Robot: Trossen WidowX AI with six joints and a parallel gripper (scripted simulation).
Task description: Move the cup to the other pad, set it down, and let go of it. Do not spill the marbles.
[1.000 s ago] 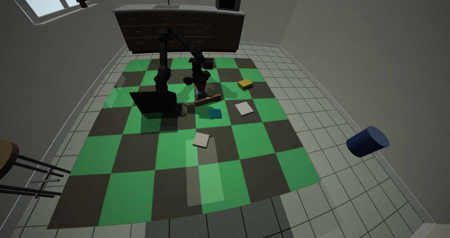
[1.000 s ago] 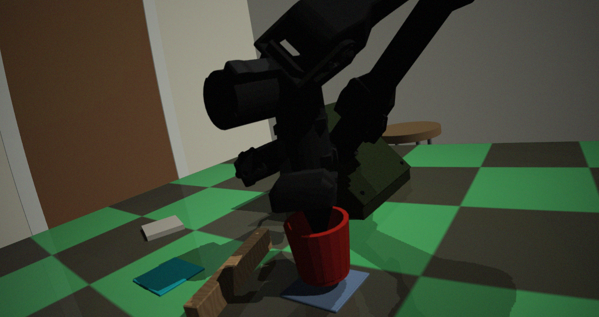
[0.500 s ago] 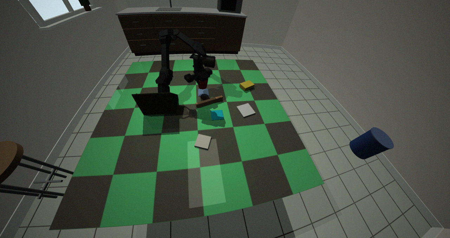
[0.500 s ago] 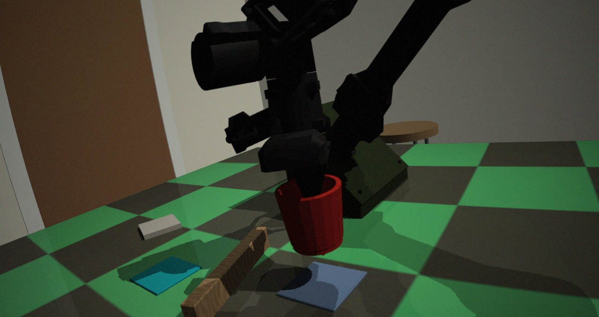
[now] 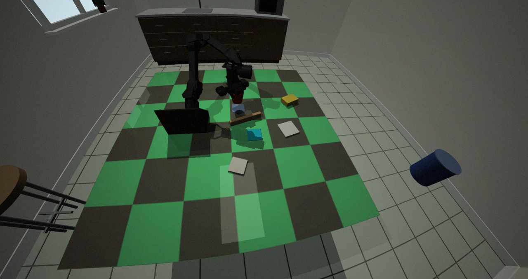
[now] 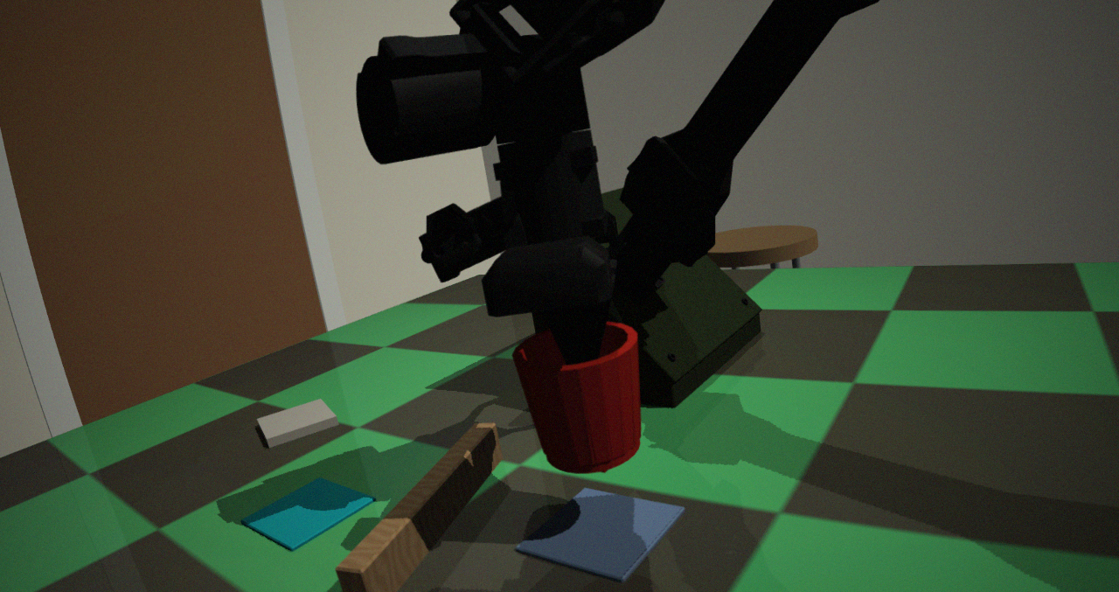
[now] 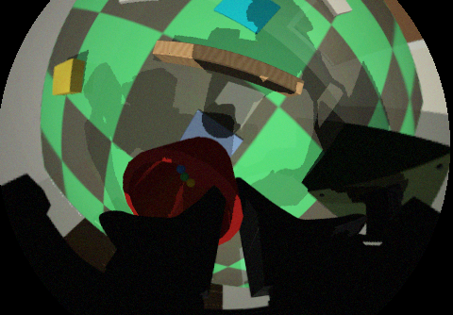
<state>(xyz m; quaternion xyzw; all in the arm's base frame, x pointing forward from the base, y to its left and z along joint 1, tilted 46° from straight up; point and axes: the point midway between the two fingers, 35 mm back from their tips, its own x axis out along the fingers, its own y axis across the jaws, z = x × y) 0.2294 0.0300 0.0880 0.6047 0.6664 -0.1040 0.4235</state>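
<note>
My gripper tip is now 22 cm to the left of the teal pad, 10 cm above it and 9 cm short of it. Round my gripper tip: yellow block 40 cm ahead, 8 cm below, 4 cm to the left; red cup 3 cm ahead, 1 cm to the left; wooden block 10 cm to the right, 9 cm below, 6 cm ahead.
</note>
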